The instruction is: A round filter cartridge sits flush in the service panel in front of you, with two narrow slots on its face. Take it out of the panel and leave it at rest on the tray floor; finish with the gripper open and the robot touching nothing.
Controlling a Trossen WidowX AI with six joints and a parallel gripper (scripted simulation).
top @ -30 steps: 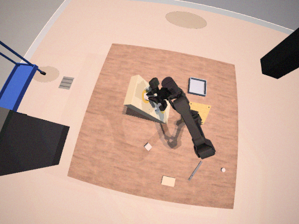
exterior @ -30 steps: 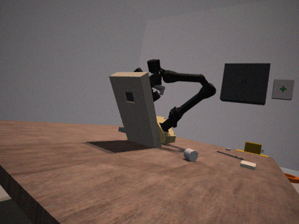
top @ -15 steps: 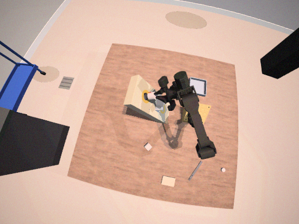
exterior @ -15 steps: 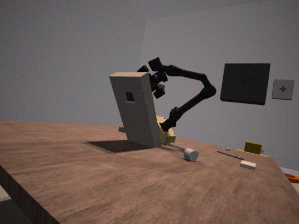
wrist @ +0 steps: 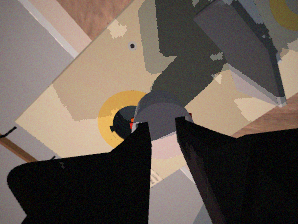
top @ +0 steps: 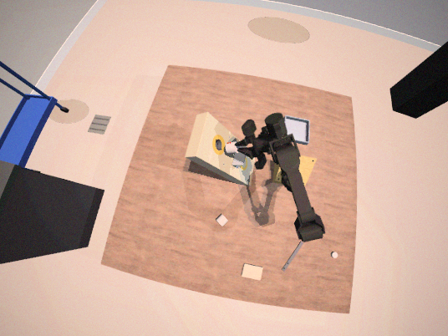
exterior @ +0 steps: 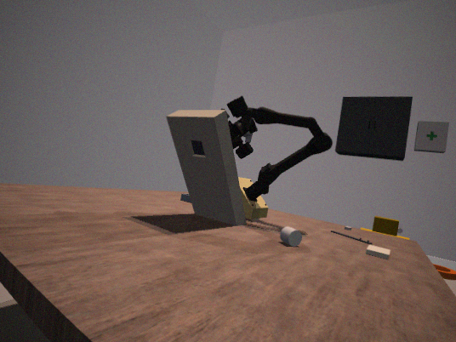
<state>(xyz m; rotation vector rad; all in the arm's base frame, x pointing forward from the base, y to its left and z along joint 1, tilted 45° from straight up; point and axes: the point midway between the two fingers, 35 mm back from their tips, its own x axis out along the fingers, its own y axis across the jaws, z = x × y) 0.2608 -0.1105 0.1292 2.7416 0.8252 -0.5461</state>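
Right now the round grey filter cartridge is 10 mm ahead of my gripper tip and 10 mm below it. Also, from my gripper tip: cream block 220 mm behind, 490 mm to the left, 250 mm below.
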